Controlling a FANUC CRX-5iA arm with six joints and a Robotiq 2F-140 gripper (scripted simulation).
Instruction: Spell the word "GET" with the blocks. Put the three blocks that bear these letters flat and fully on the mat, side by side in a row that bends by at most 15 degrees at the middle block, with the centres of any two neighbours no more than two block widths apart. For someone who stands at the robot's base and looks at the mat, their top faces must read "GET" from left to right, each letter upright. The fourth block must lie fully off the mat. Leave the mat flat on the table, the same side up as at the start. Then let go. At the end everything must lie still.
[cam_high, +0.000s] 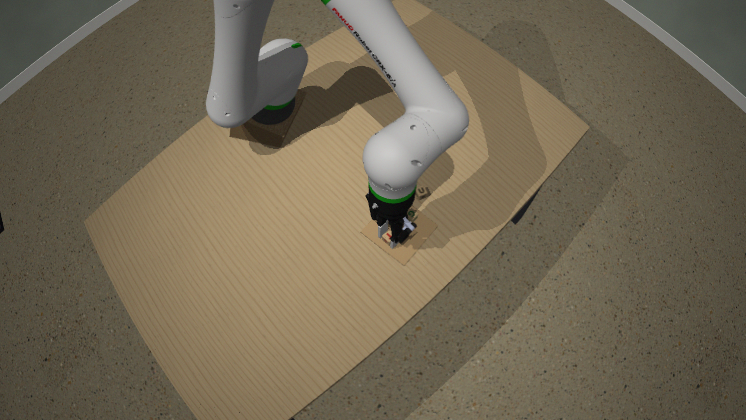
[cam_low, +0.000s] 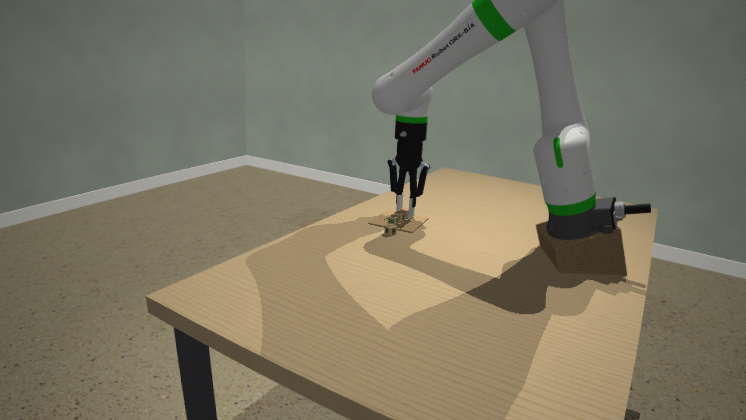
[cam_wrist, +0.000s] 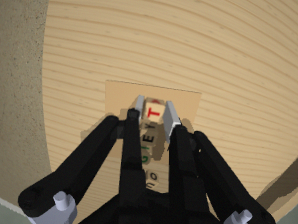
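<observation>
The mat lies 40 mm to the left of my hand and 40 mm below it.
</observation>
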